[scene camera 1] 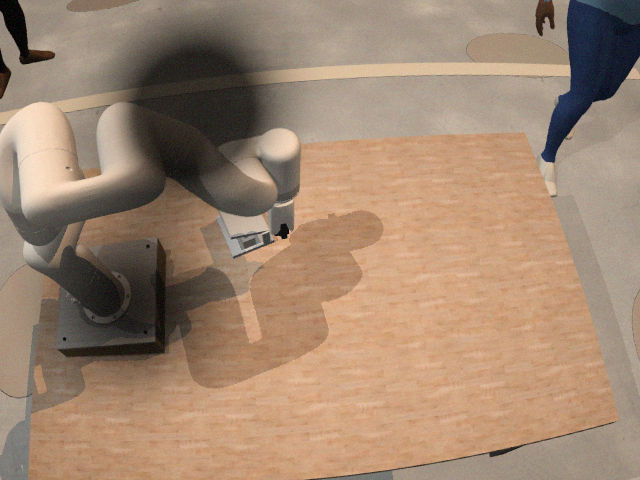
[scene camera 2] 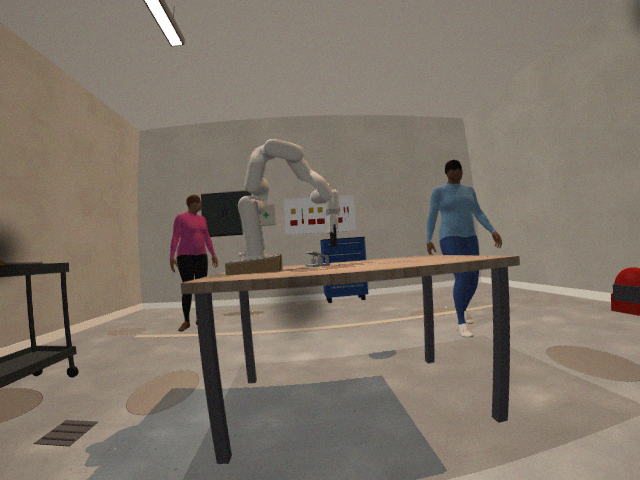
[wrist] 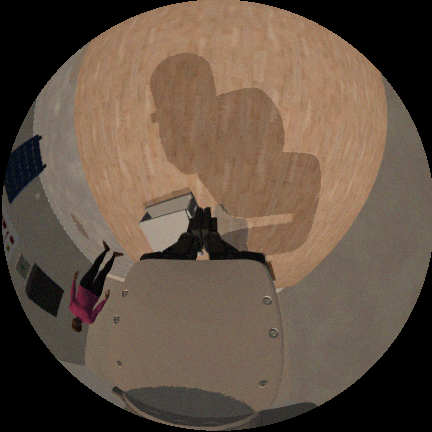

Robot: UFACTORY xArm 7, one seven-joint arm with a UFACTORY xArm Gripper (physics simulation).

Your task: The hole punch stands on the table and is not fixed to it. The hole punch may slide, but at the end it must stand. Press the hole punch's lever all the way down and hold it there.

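Where they show: gripper, fingertip midpoint: [scene camera 1: 281, 232] [scene camera 2: 333, 246] [wrist: 204, 216]; arm's base, origin of the base link: [scene camera 1: 108, 298] [scene camera 2: 256, 258].
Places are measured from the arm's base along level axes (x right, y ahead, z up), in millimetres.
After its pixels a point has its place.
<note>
The hole punch [scene camera 1: 251, 241] @[x -157, y 322, z -37 mm] [scene camera 2: 316, 262] @[x -160, y 296, z -47 mm] [wrist: 171, 205] @[x -212, y 341, z -57 mm] stands upright on the table [scene camera 1: 439, 310] @[x 19, y 741, z -69 mm] [scene camera 2: 413, 261] @[x 59, y 767, z -69 mm] [wrist: 325, 90] @[x 51, y 630, z -69 mm], with a grey base and a light, plate-like lever [scene camera 1: 241, 225] @[x -175, y 303, z 4 mm] [scene camera 2: 312, 253] @[x -180, y 277, z 4 mm] [wrist: 166, 230] @[x -209, y 318, z -6 mm]. The lever is raised, with a gap between it and the base at the end that shows in scene camera 1. My gripper [scene camera 1: 283, 235] @[x -137, y 394, z 34 mm] [scene camera 2: 332, 243] @[x -137, y 394, z 34 mm] [wrist: 204, 216] @[x -137, y 394, z 34 mm] is shut and empty, pointing down. In scene camera 2 its black fingertips hang a little above the punch's height and to its right, apart from it. The arm hides part of the punch in scene camera 1; the fingers overlap its edge in the wrist view.
The arm's dark base block [scene camera 1: 111, 297] @[x 26, y 36, z 64 mm] [scene camera 2: 253, 265] @[x 110, y 9, z -32 mm] stands on the table left of the punch in both scene views. The arm's shadow falls across the table beside the punch. Two people [scene camera 2: 194, 240] [scene camera 2: 457, 222] stand on the floor behind the table. A blue cabinet [scene camera 2: 343, 250] stands behind too.
</note>
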